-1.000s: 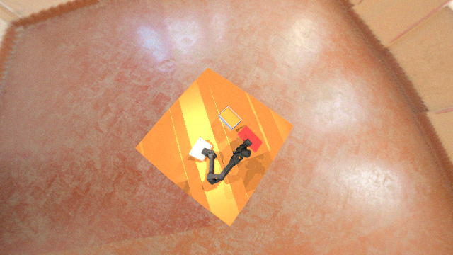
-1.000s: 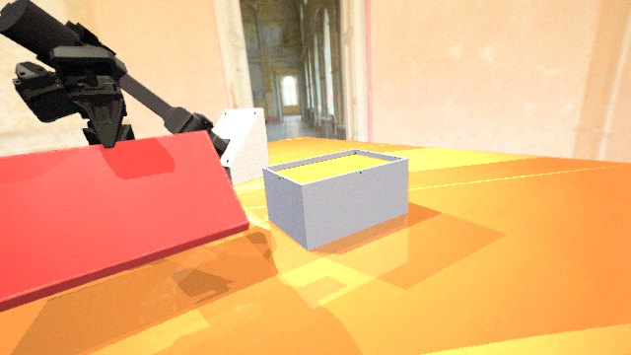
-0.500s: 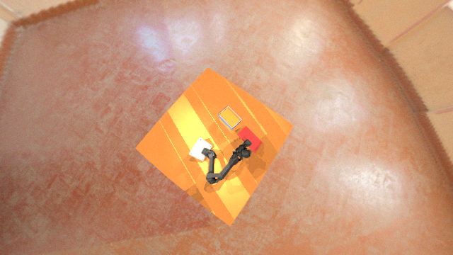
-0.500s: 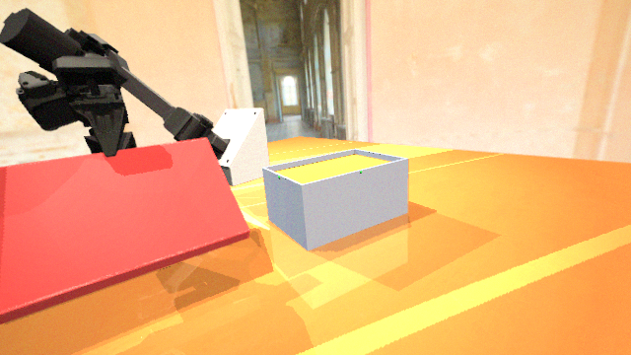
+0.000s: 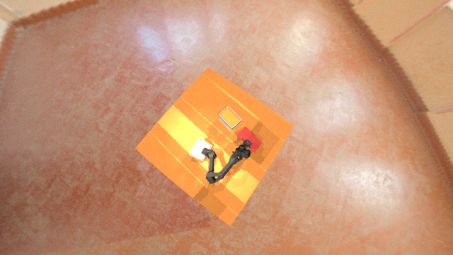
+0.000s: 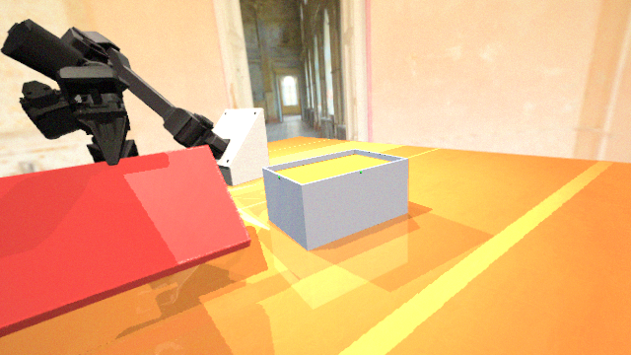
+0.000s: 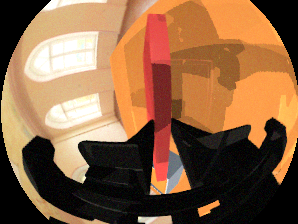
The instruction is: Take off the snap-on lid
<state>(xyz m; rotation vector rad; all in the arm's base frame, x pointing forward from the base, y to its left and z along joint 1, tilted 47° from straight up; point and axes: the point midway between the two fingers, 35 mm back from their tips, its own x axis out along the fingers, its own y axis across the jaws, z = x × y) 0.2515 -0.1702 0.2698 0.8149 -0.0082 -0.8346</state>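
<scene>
My gripper tip is now 7 cm short of the red lid, 4 cm above it and 2 cm to the left of it. Also, from my gripper tip: grey storage box (27 cm to the left, 17 cm ahead, 9 cm below).
</scene>
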